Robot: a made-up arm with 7 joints.
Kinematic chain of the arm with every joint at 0, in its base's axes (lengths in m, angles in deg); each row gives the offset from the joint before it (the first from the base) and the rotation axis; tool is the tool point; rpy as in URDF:
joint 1: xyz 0 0 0.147 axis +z
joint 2: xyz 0 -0.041 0.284 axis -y
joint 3: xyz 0 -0.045 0.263 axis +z
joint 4: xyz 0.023 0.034 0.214 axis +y
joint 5: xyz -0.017 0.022 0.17 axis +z
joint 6: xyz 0 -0.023 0.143 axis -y
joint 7: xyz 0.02 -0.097 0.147 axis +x
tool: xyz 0 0 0 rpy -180 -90 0
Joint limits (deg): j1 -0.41..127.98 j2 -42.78..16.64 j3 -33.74..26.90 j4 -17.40..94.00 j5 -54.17..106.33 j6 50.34..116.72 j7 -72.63..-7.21
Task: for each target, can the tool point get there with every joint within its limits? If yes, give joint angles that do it. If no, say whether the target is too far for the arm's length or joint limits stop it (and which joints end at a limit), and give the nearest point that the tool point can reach.
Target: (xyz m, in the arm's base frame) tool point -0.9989 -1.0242 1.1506
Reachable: no: too far | nearest point -0.3615 -0.3706 1.1357 | short by 0.913 m
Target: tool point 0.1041 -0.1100 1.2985
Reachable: yes | joints 60.65 1.28 12.94 16.23 -4.92 79.83 -17.12
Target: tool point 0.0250 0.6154 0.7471
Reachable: yes | joints 98.94 -31.54 16.50 78.89 41.63 96.00 -44.71
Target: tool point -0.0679 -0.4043 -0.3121
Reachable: no: joint limits stop it (at a limit: joint 1, joint 2, joint 4, joint 5) | nearest point 0.4652 -0.3283 0.4317 | short by 0.918 m
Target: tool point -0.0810 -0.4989 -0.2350
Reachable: no: joint limits stop it (at a limit: joint 1, joint 2, joint 3, joint 4, joint 5) | nearest point 0.4484 -0.3397 0.4453 | short by 0.877 m
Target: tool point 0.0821 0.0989 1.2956
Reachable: yes | joints 87.55 -14.04 12.60 11.22 -32.71 81.66 -16.23
